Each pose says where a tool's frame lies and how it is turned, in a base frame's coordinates. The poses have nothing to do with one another.
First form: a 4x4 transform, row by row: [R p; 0 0 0 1], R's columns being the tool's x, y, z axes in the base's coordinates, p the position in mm. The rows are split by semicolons.
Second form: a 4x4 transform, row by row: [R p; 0 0 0 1], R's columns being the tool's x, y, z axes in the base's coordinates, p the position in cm. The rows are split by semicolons. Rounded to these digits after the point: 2 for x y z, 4 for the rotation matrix.
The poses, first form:
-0.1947 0.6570 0.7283 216.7; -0.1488 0.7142 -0.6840 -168.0; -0.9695 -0.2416 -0.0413 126.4; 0 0 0 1
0.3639 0.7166 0.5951 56.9; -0.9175 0.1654 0.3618 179.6; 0.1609 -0.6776 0.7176 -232.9; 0 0 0 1
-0.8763 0.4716 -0.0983 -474.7; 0.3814 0.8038 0.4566 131.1; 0.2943 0.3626 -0.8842 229.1; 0 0 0 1
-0.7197 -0.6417 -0.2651 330.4; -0.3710 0.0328 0.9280 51.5; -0.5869 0.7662 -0.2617 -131.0; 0 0 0 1
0.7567 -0.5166 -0.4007 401.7; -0.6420 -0.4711 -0.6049 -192.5; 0.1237 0.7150 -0.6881 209.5; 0 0 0 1
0.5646 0.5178 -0.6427 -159.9; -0.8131 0.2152 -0.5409 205.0; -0.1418 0.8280 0.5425 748.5; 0 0 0 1
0.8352 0.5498 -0.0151 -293.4; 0.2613 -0.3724 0.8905 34.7; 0.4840 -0.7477 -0.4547 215.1; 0 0 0 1
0.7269 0.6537 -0.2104 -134.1; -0.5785 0.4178 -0.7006 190.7; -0.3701 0.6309 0.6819 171.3; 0 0 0 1
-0.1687 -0.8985 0.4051 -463.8; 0.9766 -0.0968 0.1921 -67.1; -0.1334 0.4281 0.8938 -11.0; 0 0 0 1
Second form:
-0.1947 0.6570 0.7283 21.67; -0.1488 0.7142 -0.6840 -16.80; -0.9695 -0.2416 -0.0413 12.64; 0 0 0 1
0.3639 0.7166 0.5951 5.69; -0.9175 0.1654 0.3618 17.96; 0.1609 -0.6776 0.7176 -23.29; 0 0 0 1
-0.8763 0.4716 -0.0983 -47.47; 0.3814 0.8038 0.4566 13.11; 0.2943 0.3626 -0.8842 22.91; 0 0 0 1
-0.7197 -0.6417 -0.2651 33.04; -0.3710 0.0328 0.9280 5.15; -0.5869 0.7662 -0.2617 -13.10; 0 0 0 1
0.7567 -0.5166 -0.4007 40.17; -0.6420 -0.4711 -0.6049 -19.25; 0.1237 0.7150 -0.6881 20.95; 0 0 0 1
0.5646 0.5178 -0.6427 -15.99; -0.8131 0.2152 -0.5409 20.50; -0.1418 0.8280 0.5425 74.85; 0 0 0 1
0.8352 0.5498 -0.0151 -29.34; 0.2613 -0.3724 0.8905 3.47; 0.4840 -0.7477 -0.4547 21.51; 0 0 0 1
0.7269 0.6537 -0.2104 -13.41; -0.5785 0.4178 -0.7006 19.07; -0.3701 0.6309 0.6819 17.13; 0 0 0 1
-0.1687 -0.8985 0.4051 -46.38; 0.9766 -0.0968 0.1921 -6.71; -0.1334 0.4281 0.8938 -1.10; 0 0 0 1

